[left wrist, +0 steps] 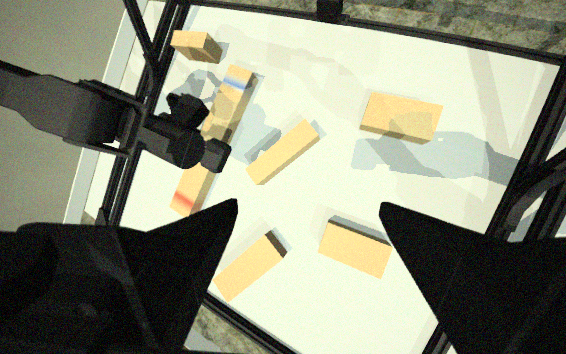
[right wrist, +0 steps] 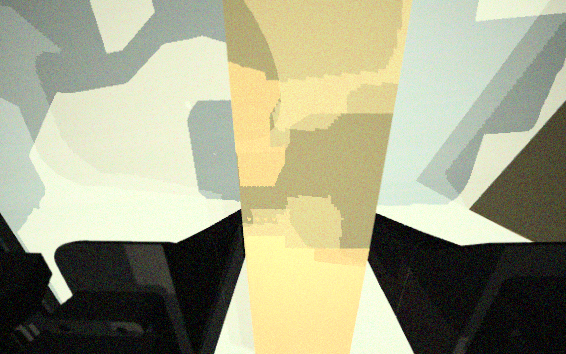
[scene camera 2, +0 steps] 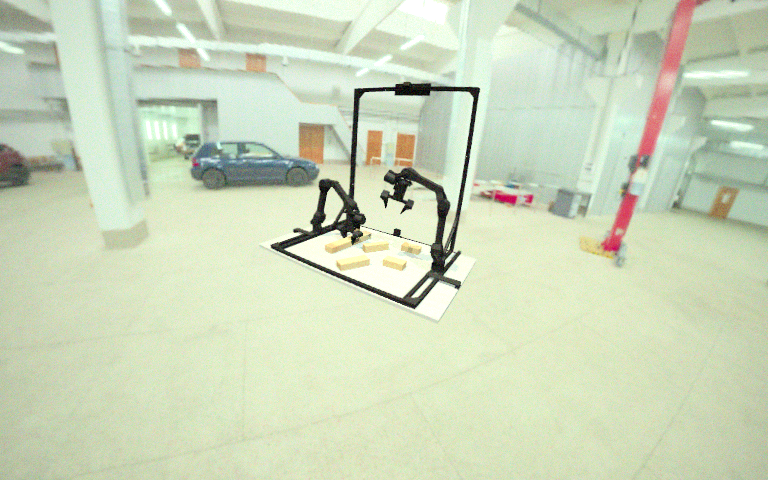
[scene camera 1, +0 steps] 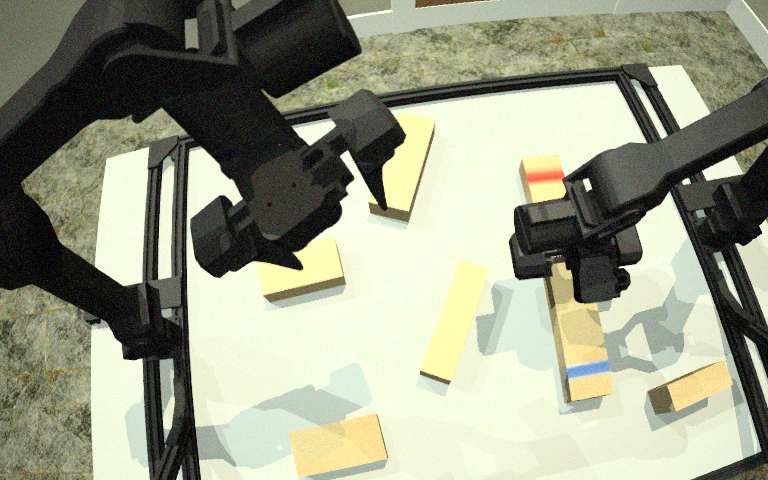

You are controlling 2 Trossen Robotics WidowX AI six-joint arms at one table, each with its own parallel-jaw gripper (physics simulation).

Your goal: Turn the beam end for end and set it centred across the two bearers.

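Places are measured from the left arm's base along level axes (x ahead, y left, z up), in metres.
Pixels of known places: left gripper, fingertip midpoint: (left wrist: 308, 206) (scene camera 2: 393, 211) (scene camera 1: 341, 237); right gripper, fingertip midpoint: (right wrist: 301, 211) (scene camera 2: 349, 243) (scene camera 1: 562, 270); left arm's base at its link origin: (scene camera 2: 437, 270) (scene camera 1: 162, 339); right arm's base at its link origin: (scene camera 2: 317, 231) (scene camera 1: 713, 234).
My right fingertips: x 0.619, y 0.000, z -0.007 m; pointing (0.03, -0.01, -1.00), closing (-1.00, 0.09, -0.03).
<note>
For each thing: its top centre in the pictures, then the offset to it from my right fingertips.
- beam at its top centre: (right wrist: 306, 233) (scene camera 1: 569, 266) (left wrist: 206, 143) (scene camera 2: 349, 238) 0.001 m back, 0.006 m right, 0.032 m up
- long thin block at its top centre: (scene camera 1: 456, 318) (left wrist: 279, 152) (scene camera 2: 376, 243) 0.181 m back, 0.046 m right, 0.032 m up
- small block at its top centre: (scene camera 1: 701, 385) (left wrist: 188, 38) 0.141 m ahead, 0.226 m right, 0.051 m up
The beam (scene camera 1: 582, 343) (scene camera 2: 336, 245) (left wrist: 227, 109) (right wrist: 303, 298) is a long wooden plank with a red stripe at its far end and a blue stripe at its near end. It lies along the right side of the table in scene camera 1. My right gripper (scene camera 1: 560, 273) (scene camera 2: 355, 234) (right wrist: 301, 211) is shut on the beam near its middle, low over the table. My left gripper (scene camera 1: 336, 234) (scene camera 2: 396, 202) (left wrist: 308, 206) is open and empty, high above two pale blocks (scene camera 1: 403, 167) (scene camera 1: 301, 271). Which blocks are the bearers I cannot tell.
A long thin block (scene camera 1: 454, 319) (left wrist: 283, 151) lies slanted left of the beam. Another block (scene camera 1: 339, 445) (left wrist: 401, 116) lies at the near edge. A small block (left wrist: 195, 46) lies beyond the beam's blue end. A black frame rail (scene camera 1: 477, 86) borders the white table.
</note>
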